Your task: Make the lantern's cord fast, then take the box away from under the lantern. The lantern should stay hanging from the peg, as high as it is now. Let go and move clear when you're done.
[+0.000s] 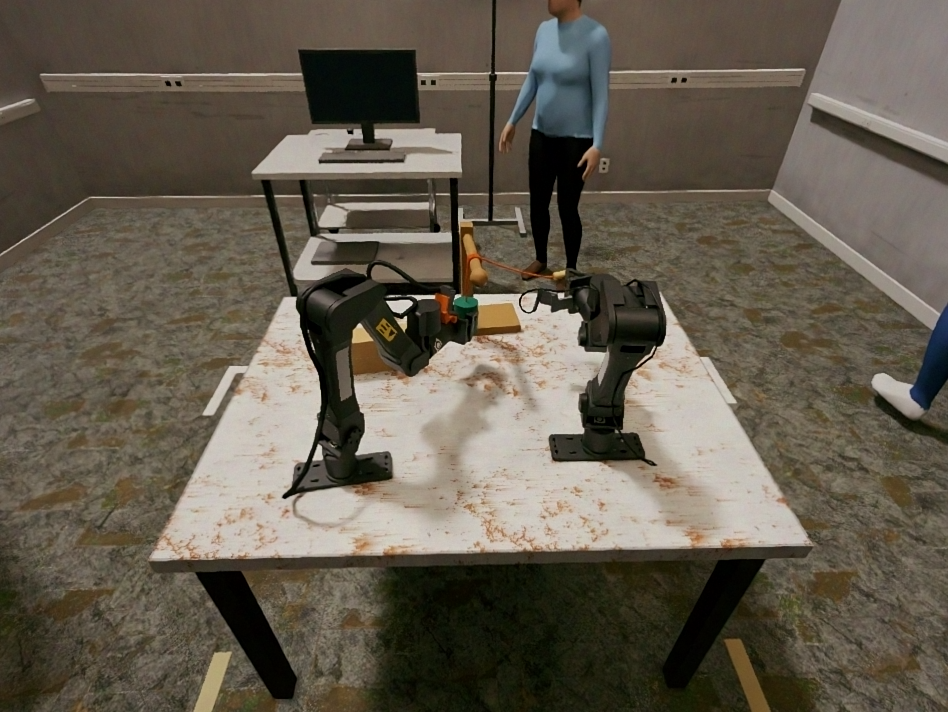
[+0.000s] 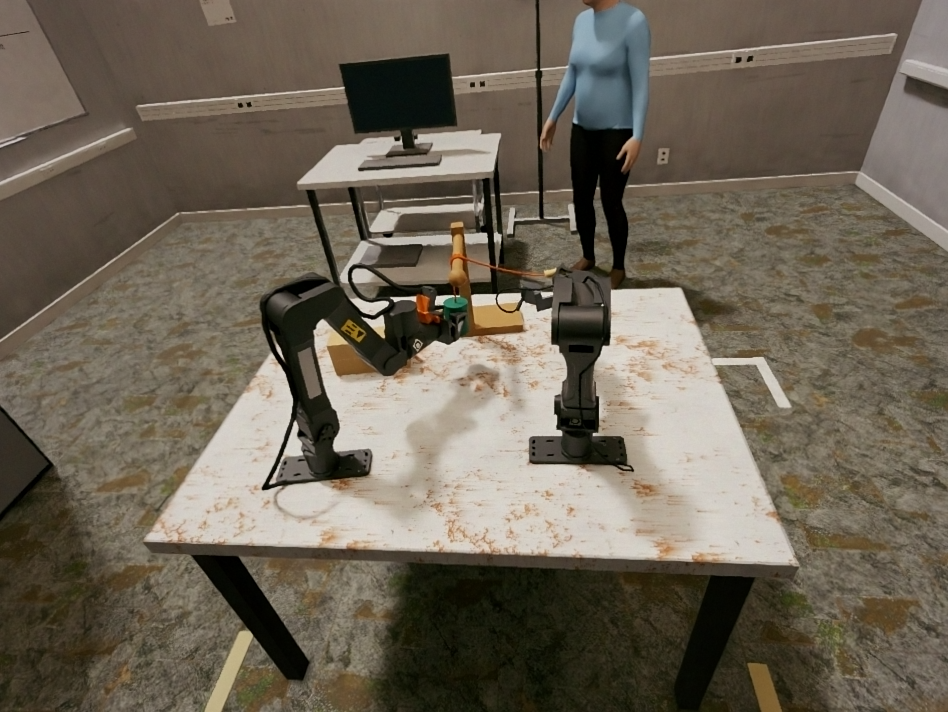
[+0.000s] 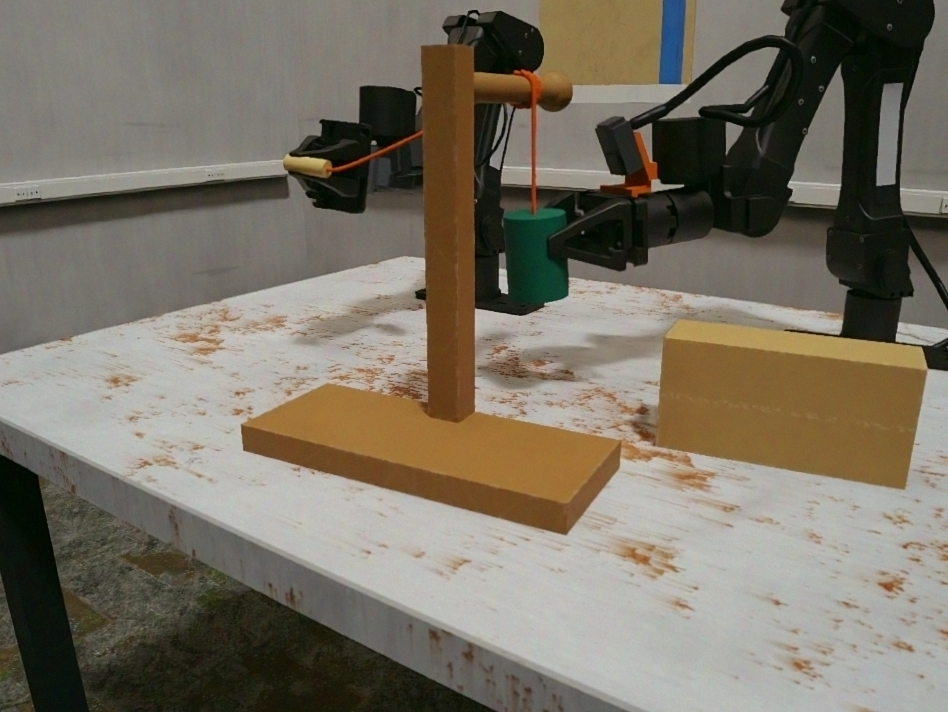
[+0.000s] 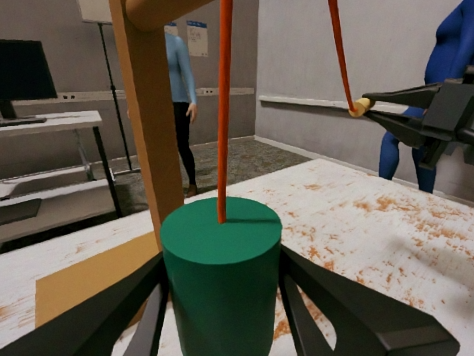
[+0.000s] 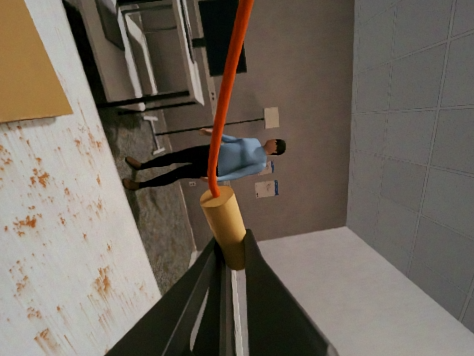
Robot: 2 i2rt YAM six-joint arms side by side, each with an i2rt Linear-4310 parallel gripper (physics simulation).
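Places are measured from the left arm's base along level axes (x ahead, y left, z up), in centimetres.
Where they show: left gripper, fingertip midpoint: (image 1: 467, 310) (image 2: 457, 310) (image 3: 530, 240) (image 4: 223, 254); right gripper, fingertip midpoint: (image 1: 567, 271) (image 2: 560, 269) (image 3: 293, 164) (image 4: 360, 103) (image 5: 234, 237); left arm's base, origin of the base link: (image 1: 343, 472) (image 2: 325, 467); right arm's base, origin of the base link: (image 1: 595, 448) (image 2: 576, 451) (image 3: 478, 302).
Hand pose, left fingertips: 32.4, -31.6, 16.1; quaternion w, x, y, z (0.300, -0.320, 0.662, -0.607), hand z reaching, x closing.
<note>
Things, the pixels of their centre, and the offset from my left fingertips, as dx, dy, dz.
- green lantern, body centre: (image 4: 224, 281) (image 3: 536, 255) (image 1: 465, 316) (image 2: 456, 316) -0.5, +0.4, -1.4
- pale yellow toggle, body centre: (image 5: 229, 230) (image 3: 307, 165) (image 4: 362, 105) (image 2: 555, 272) (image 1: 563, 274) +1.9, -24.7, +6.6
- tan box, body centre: (image 3: 784, 398) (image 1: 371, 349) (image 2: 370, 349) +2.8, +24.6, -11.1
- peg's post, body centre: (image 3: 449, 241) (image 4: 159, 163) (image 1: 467, 278) (image 2: 463, 279) +12.6, -2.0, +1.6
The green lantern (image 1: 465, 305) (image 2: 454, 306) (image 3: 536, 256) (image 4: 222, 280) hangs upright above the table. My left gripper is shut on its sides. An orange cord (image 3: 534, 153) (image 4: 224, 100) (image 5: 223, 110) runs from its top up round the wooden peg (image 1: 472, 256) (image 2: 458, 264) (image 3: 498, 88), then across to a pale yellow toggle (image 1: 558, 275) (image 3: 307, 166) (image 4: 361, 106) (image 5: 223, 222) at its end. My right gripper (image 5: 234, 237) is shut on this toggle, out to the side of the post at about peg height. The tan box (image 2: 356, 356) (image 3: 789, 406) stands on the table, apart from the lantern.
The peg's post (image 3: 449, 245) (image 4: 150, 125) rises from a flat wooden base (image 1: 498, 319) (image 3: 383, 452) on the white, rust-marked table (image 1: 490, 498). A cart with a monitor (image 1: 360, 85) and a person in light blue (image 1: 570, 76) are beyond the table.
</note>
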